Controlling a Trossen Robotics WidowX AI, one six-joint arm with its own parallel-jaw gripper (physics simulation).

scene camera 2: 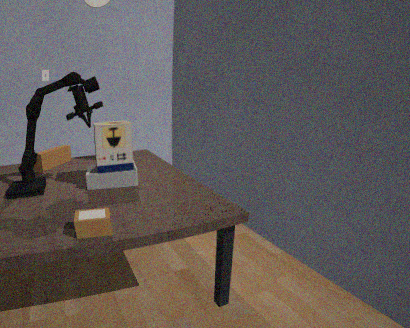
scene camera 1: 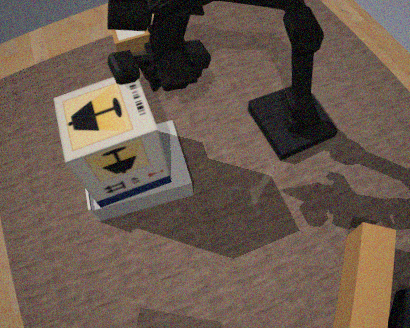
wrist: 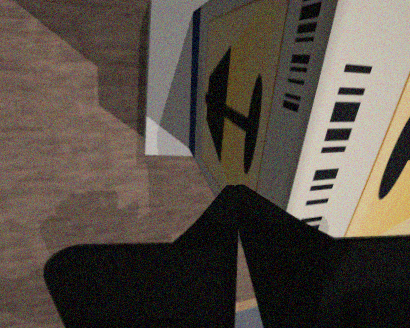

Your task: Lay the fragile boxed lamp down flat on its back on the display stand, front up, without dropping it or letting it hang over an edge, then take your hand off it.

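Places are measured from the arm's base along level axes (x right, y down, z ahead), in centimetres.
Pixels of known places: gripper, fingertip midpoint: (scene camera 2: 89, 127) (scene camera 1: 153, 90) (wrist: 235, 194); arm's base, link origin: (scene camera 2: 29, 181) (scene camera 1: 297, 125).
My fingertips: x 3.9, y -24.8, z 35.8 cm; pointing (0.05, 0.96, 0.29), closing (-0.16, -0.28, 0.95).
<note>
For each thing: its top centre in the pictures, then the offset to it from my fingertips.
- boxed lamp, top centre: (scene camera 1: 101, 112) (scene camera 2: 111, 123) dx -2.7, dy -1.1, dz +11.0 cm
- orange block with a white top, top centre: (scene camera 2: 91, 214) (scene camera 1: 129, 30) dx +48.7, dy +22.5, dz -0.2 cm
- long wooden block, top centre: (scene camera 1: 373, 292) (scene camera 2: 52, 149) dx -50.6, dy +17.5, dz -29.8 cm
The boxed lamp (scene camera 1: 106, 131) (scene camera 2: 114, 145) (wrist: 280, 125) is a tall white box with yellow lamp pictures, a barcode and a dark blue band low on its sides. It stands upright on the display stand (scene camera 1: 182, 182) (scene camera 2: 112, 180) (wrist: 162, 144), a low light-grey block, part of whose top shows beside the box. My gripper (scene camera 2: 90, 125) (wrist: 235, 194) is shut and empty. Its tips point down beside the upper part of the box, on the arm's side in scene camera 2. The tips overlap the box in the wrist view; whether they touch it, I cannot tell.
An orange block with a white top (scene camera 1: 132, 42) (scene camera 2: 93, 225) lies near the table edge, partly hidden by the arm in scene camera 1. A long wooden block (scene camera 1: 370, 270) (scene camera 2: 57, 157) stands beyond the black arm base (scene camera 1: 277, 131) (scene camera 2: 25, 188).
</note>
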